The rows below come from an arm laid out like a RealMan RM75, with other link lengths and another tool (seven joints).
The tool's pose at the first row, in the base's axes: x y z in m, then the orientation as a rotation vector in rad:
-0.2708 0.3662 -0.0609 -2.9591 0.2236 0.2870
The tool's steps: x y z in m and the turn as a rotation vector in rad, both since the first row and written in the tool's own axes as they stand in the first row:
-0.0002 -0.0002 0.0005 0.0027 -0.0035 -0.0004
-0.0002 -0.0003 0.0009 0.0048 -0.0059 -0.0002
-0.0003 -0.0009 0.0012 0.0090 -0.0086 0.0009
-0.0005 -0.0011 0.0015 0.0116 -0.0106 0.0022
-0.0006 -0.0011 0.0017 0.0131 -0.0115 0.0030
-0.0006 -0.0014 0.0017 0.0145 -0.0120 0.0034
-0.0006 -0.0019 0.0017 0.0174 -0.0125 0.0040
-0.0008 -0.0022 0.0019 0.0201 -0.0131 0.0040
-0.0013 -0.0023 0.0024 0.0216 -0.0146 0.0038
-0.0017 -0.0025 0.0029 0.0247 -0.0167 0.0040
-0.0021 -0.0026 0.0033 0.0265 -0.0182 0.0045
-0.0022 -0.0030 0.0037 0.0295 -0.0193 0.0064
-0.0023 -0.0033 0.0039 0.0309 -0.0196 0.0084
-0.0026 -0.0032 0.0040 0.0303 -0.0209 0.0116
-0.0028 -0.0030 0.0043 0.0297 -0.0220 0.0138
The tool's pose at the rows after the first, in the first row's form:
-0.2711 0.3665 -0.0613 -2.9557 0.2228 0.2916
-0.2711 0.3667 -0.0617 -2.9531 0.2229 0.2947
-0.2712 0.3673 -0.0619 -2.9484 0.2246 0.2980
-0.2714 0.3676 -0.0621 -2.9453 0.2264 0.3006
-0.2715 0.3676 -0.0623 -2.9436 0.2276 0.3017
-0.2715 0.3679 -0.0622 -2.9421 0.2283 0.3022
-0.2714 0.3684 -0.0622 -2.9392 0.2293 0.3024
-0.2716 0.3688 -0.0623 -2.9364 0.2294 0.3028
-0.2721 0.3690 -0.0626 -2.9346 0.2291 0.3046
-0.2726 0.3694 -0.0630 -2.9311 0.2293 0.3071
-0.2730 0.3696 -0.0633 -2.9289 0.2300 0.3090
-0.2731 0.3701 -0.0636 -2.9257 0.2329 0.3102
-0.2732 0.3704 -0.0637 -2.9242 0.2359 0.3106
-0.2735 0.3704 -0.0638 -2.9244 0.2404 0.3131
-0.2738 0.3702 -0.0641 -2.9246 0.2435 0.3151

